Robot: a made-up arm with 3 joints.
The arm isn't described. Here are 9 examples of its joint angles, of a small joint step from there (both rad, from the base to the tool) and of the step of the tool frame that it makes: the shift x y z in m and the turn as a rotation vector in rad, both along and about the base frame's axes.
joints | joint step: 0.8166 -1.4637 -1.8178 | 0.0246 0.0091 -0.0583
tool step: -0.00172 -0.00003 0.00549 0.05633 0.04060 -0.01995
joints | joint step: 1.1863 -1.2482 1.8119 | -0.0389 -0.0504 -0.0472
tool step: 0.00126 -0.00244 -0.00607 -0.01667 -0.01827 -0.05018
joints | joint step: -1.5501 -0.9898 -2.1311 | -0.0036 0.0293 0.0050
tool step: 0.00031 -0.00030 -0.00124 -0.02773 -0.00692 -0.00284
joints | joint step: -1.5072 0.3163 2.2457 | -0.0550 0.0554 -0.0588
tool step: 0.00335 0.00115 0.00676 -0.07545 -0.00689 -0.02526
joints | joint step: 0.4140 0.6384 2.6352 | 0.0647 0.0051 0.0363
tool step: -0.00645 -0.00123 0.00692 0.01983 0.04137 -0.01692
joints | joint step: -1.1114 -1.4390 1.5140 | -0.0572 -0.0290 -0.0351
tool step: 0.00419 -0.00132 0.00765 0.02923 -0.04738 0.02147
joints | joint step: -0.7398 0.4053 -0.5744 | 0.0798 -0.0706 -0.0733
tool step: -0.01658 0.00167 -0.00481 0.00227 0.13877 -0.05925
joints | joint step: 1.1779 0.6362 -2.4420 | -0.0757 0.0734 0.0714
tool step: -0.00354 -0.00458 -0.01272 0.06691 -0.11994 -0.02540
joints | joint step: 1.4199 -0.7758 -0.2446 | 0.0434 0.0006 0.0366
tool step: -0.00047 -0.00084 0.00736 -0.01369 0.01469 0.01772
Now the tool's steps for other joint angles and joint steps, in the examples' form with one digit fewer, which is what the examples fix.
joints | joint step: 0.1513 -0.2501 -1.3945 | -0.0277 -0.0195 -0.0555
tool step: 0.0047 0.0003 -0.0008 0.0038 0.0246 -0.0020
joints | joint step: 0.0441 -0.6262 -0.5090 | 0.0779 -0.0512 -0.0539
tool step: -0.0141 0.0007 0.0038 0.0202 0.1234 -0.0355
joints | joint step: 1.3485 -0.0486 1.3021 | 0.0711 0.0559 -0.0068
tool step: -0.0023 0.0013 0.0133 0.0569 0.0774 0.0118
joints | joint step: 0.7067 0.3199 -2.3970 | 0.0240 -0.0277 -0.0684
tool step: 0.0016 0.0016 0.0042 -0.0265 0.0811 0.0159
